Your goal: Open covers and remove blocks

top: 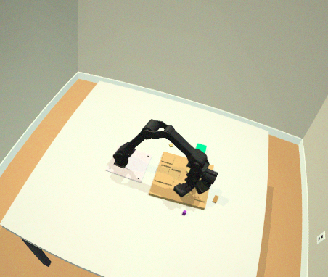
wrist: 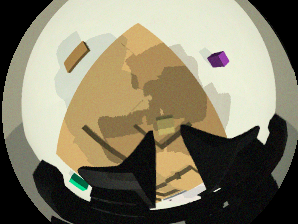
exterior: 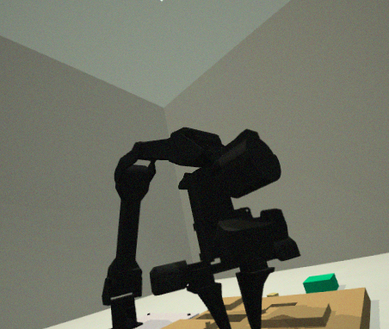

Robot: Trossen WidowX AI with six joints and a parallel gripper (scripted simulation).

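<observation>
Right now my gripper tip is 20 mm short of the purple block, 120 mm to the left of it and 20 mm above it. Also, from my gripper tip: orange block: 160 mm ahead, 30 mm to the left, 30 mm below; green block: 10 mm behind, 330 mm to the left, 20 mm below.
</observation>
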